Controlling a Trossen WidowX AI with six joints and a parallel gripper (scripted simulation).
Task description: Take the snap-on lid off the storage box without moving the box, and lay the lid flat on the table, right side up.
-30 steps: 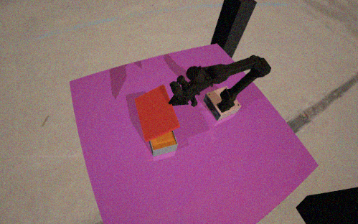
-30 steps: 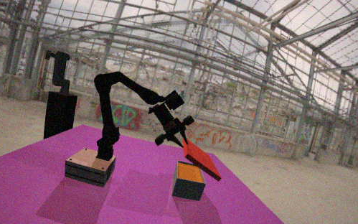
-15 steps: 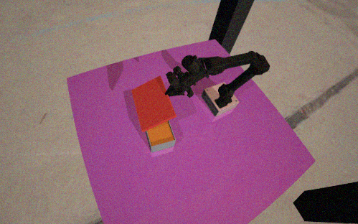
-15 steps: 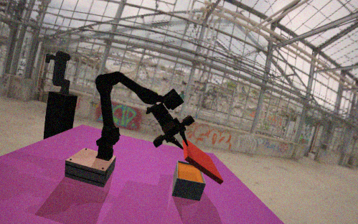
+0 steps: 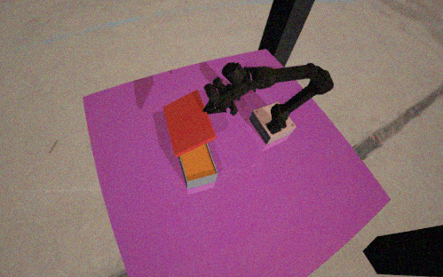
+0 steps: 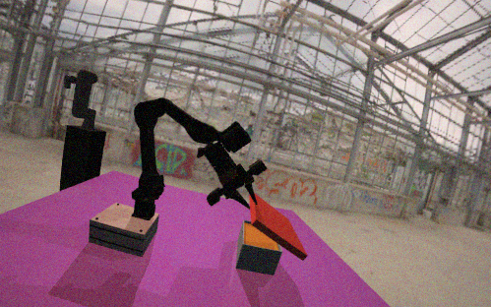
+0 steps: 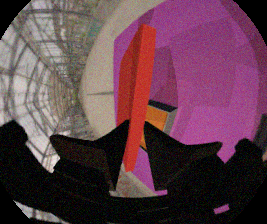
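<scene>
Now: gripper tip 70 mm short of the lid, 30 mm above it and 10 mm to the left of it. Also, from my gripper tip: storage box: 180 mm below, 100 mm to the left, 80 mm ahead.
</scene>
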